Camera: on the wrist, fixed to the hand. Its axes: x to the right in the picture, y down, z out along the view.
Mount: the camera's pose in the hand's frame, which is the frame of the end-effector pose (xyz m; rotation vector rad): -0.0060 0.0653 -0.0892 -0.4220 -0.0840 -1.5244
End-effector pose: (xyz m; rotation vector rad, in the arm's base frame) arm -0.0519 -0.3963 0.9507 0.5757 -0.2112 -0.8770
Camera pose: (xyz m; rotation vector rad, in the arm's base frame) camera 0.0236 -0.3244 0.9134 0.2126 0.4215 -2.3446
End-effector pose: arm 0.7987 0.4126 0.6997 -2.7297 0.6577 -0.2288
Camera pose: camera 0.7460 0.3362 0.7600 2.5309 1.4193 0.2556
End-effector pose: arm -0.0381 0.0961 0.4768 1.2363 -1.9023 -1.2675
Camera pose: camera 0.0109 0.0733 0.5734 -2.2115 0.3076 1.9961
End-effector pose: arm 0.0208 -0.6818 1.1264 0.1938 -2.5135 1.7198
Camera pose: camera 0.0168 -0.5749 1.0977 1.5721 -1.6279 0.5223
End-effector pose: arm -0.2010 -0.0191 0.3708 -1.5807 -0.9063 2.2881
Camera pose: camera -0.1075 -0.0411 0.3158 -0.3818 -1.7836 1.0520
